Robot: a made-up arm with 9 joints. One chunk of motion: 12 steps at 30 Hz.
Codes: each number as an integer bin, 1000 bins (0 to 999) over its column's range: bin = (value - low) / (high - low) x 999, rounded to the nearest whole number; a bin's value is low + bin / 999 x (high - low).
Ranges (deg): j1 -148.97..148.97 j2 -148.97..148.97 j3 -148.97..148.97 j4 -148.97..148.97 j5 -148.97..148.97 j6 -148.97..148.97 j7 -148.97..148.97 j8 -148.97..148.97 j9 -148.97..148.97
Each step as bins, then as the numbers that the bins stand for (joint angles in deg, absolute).
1 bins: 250 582 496 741 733 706 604 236 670
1 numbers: -74.41 24.60 -1.04 72.02 69.64 61.59 31.17 -78.59 50.85
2 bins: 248 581 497 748 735 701 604 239 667
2 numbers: -75.01 24.31 -0.75 74.11 70.24 60.10 31.17 -77.69 49.95
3 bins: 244 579 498 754 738 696 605 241 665
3 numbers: -76.20 23.71 -0.45 75.90 71.13 58.60 31.46 -77.09 49.36
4 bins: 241 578 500 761 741 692 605 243 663
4 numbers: -77.09 23.41 0.15 77.99 72.02 57.41 31.46 -76.50 48.76
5 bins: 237 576 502 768 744 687 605 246 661
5 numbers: -78.29 22.82 0.75 80.08 72.92 55.92 31.46 -75.60 48.17
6 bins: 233 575 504 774 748 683 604 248 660
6 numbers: -79.48 22.52 1.34 81.87 74.11 54.73 31.17 -75.01 47.87
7 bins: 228 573 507 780 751 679 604 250 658
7 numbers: -80.97 21.92 2.24 83.66 75.01 53.53 31.17 -74.41 47.27
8 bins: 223 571 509 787 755 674 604 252 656
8 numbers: -82.46 21.32 2.83 85.74 76.20 52.04 31.17 -73.81 46.67
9 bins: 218 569 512 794 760 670 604 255 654
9 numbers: -83.95 20.73 3.73 87.83 77.69 50.85 31.17 -72.92 46.08
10 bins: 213 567 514 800 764 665 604 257 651
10 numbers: -85.45 20.13 4.32 89.62 78.88 49.36 31.17 -72.32 45.18
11 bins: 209 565 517 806 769 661 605 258 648
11 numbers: -86.64 19.53 5.22 91.41 80.38 48.17 31.46 -72.02 44.29
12 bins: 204 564 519 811 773 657 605 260 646
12 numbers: -88.13 19.24 5.82 92.90 81.57 46.97 31.46 -71.43 43.69
